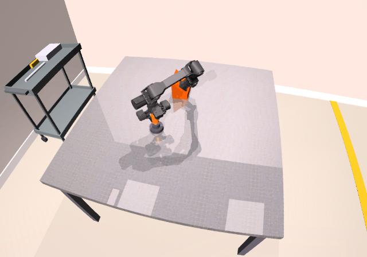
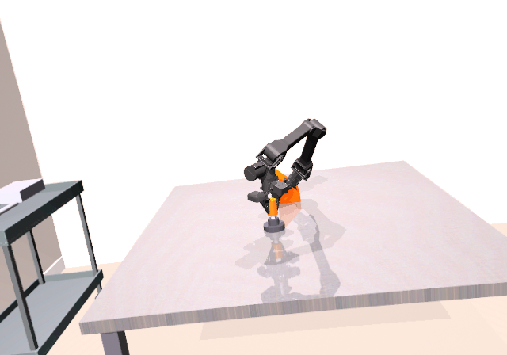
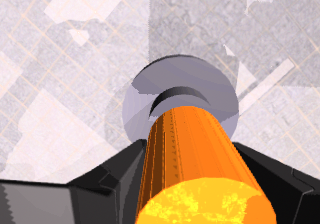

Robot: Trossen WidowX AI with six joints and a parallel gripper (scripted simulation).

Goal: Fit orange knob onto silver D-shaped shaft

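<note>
My gripper tip is now 3 cm below the orange knob. The rest, counted from my gripper tip: round pedestal: 4 cm below.
</note>
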